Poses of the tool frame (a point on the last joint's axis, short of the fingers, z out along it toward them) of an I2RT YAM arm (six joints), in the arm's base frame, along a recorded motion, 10 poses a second.
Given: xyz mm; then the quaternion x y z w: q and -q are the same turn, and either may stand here.
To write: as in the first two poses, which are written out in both.
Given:
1: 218, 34, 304, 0.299, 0.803, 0.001, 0.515
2: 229, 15, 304, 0.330, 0.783, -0.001, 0.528
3: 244, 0, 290, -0.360, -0.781, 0.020, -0.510
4: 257, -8, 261, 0.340, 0.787, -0.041, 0.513
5: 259, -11, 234, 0.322, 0.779, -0.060, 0.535
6: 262, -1, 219, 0.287, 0.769, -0.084, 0.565
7: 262, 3, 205, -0.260, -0.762, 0.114, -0.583
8: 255, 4, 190, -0.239, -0.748, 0.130, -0.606
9: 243, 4, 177, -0.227, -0.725, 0.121, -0.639
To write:
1: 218, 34, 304, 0.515, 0.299, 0.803, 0.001
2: 229, 15, 304, 0.528, 0.330, 0.783, -0.001
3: 244, 0, 290, 0.510, 0.360, 0.781, -0.020
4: 257, -8, 261, 0.513, 0.340, 0.787, -0.041
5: 259, -11, 234, 0.535, 0.322, 0.779, -0.060
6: 262, -1, 219, 0.565, 0.287, 0.769, -0.084
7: 262, 3, 205, 0.583, 0.260, 0.762, -0.114
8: 255, 4, 190, 0.606, 0.239, 0.748, -0.130
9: 243, 4, 177, 0.639, 0.227, 0.725, -0.121
